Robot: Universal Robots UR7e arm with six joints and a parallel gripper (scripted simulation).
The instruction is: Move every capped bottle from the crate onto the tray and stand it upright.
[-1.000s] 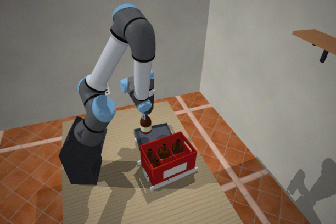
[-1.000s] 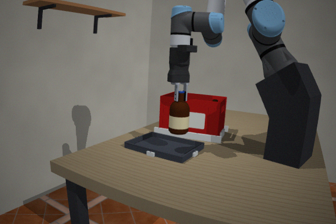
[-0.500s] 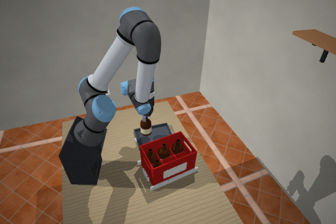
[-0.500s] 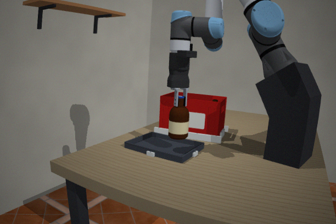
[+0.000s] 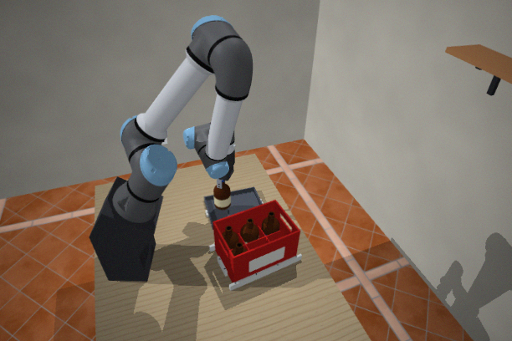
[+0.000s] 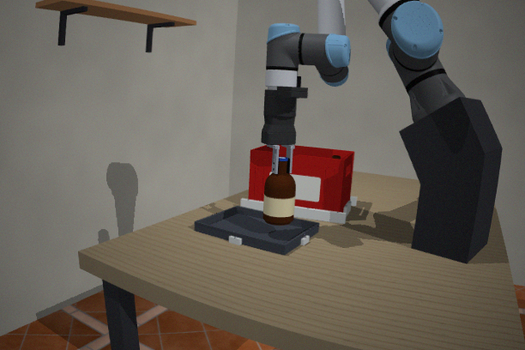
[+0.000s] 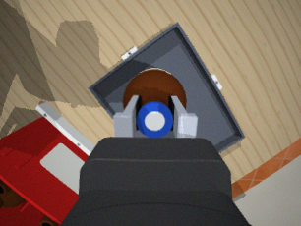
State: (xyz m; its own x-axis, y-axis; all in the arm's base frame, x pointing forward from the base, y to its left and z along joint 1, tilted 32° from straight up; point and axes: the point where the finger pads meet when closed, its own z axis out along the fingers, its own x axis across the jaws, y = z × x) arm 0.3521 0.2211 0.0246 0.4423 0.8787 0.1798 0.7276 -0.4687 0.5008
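The dark grey tray lies 60 mm ahead of my hand and 170 mm below it. Also, from my hand: red crate 90 mm ahead, 270 mm to the right, 90 mm below.
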